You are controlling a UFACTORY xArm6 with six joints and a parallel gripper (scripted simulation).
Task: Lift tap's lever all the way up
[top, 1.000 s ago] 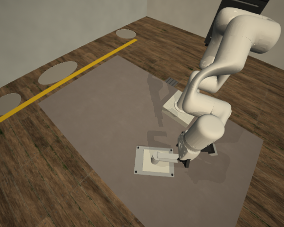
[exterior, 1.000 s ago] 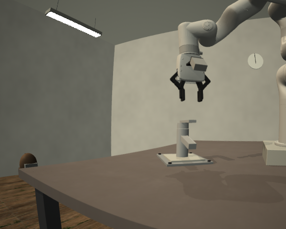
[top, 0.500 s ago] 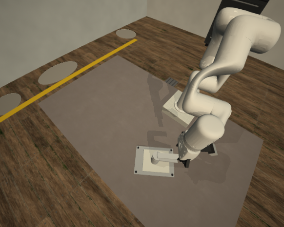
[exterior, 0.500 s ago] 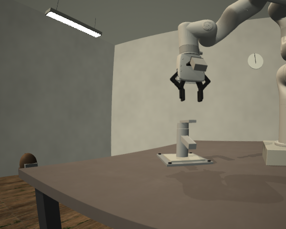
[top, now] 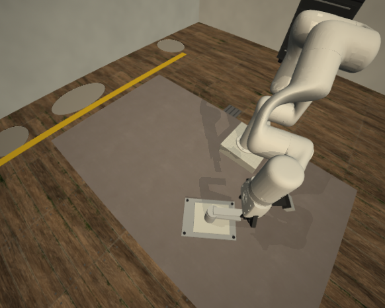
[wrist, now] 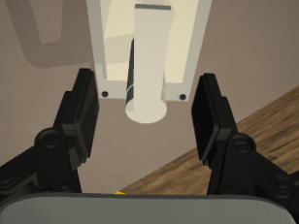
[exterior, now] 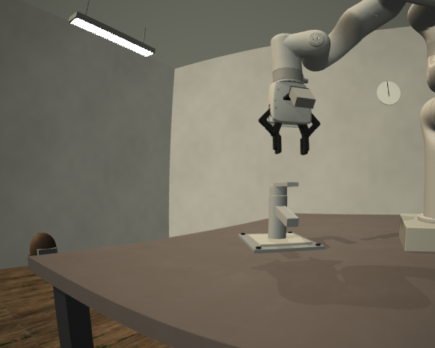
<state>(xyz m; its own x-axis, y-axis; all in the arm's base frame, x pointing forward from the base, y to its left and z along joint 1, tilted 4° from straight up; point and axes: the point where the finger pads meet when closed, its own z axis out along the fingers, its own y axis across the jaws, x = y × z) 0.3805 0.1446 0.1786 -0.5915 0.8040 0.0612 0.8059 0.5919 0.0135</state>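
The tap lever lies 90 mm below my hand, 50 mm to the right of it and 40 mm ahead of it. Also, from my hand: base plate 230 mm below, 80 mm to the right, 60 mm ahead.
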